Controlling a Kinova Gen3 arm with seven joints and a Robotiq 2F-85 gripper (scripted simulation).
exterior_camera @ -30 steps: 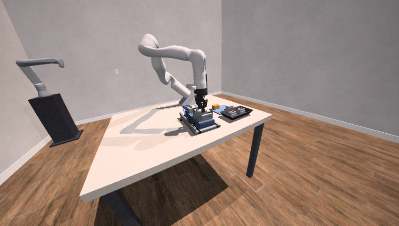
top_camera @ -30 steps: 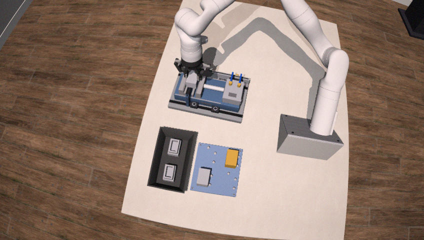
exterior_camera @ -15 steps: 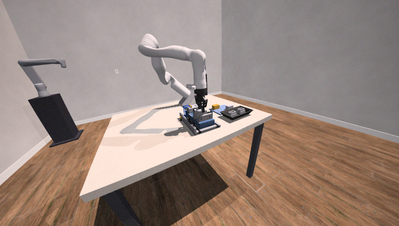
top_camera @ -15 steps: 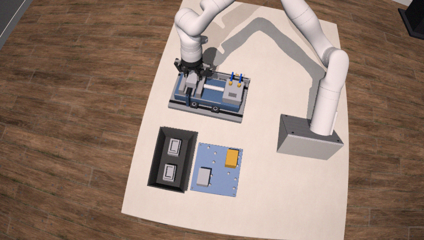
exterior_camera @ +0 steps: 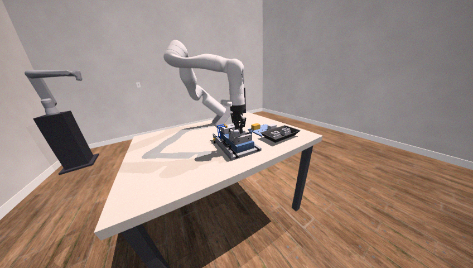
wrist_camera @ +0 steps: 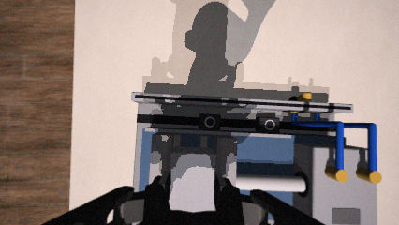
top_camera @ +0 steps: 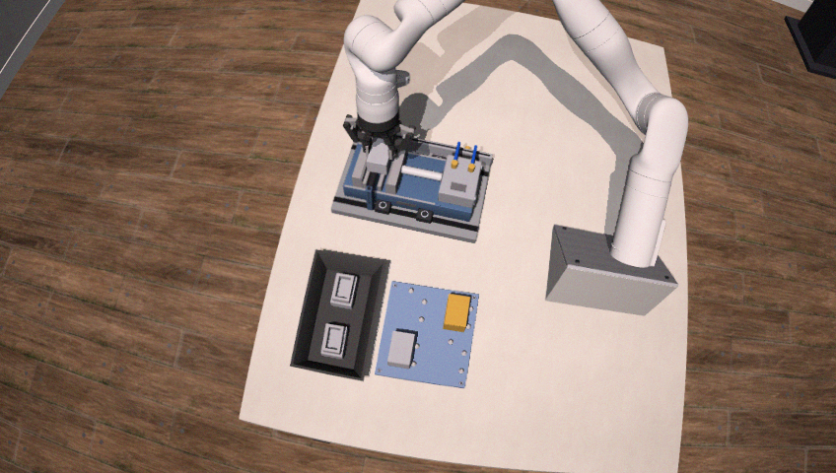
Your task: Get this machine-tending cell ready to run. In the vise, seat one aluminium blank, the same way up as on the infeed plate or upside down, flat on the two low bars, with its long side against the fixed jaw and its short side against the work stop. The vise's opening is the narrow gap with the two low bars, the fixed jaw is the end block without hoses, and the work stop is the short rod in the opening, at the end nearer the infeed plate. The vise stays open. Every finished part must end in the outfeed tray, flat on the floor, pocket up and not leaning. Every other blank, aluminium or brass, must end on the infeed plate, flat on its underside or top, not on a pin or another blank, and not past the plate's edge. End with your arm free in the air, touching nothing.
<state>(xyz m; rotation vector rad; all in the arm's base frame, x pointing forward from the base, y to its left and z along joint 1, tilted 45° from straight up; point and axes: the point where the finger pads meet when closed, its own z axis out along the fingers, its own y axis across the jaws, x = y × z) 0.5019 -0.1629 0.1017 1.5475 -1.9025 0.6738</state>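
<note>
Right now the white rod is 80 mm behind my hand, 40 mm below it and 20 mm to the left of it. Round my hand: hose block 160 mm behind, 40 mm below, 30 mm to the left; then blue vise 80 mm below, 70 mm behind, 20 mm to the left; then brass blank 290 mm to the left, 170 mm behind, 100 mm below.
</note>
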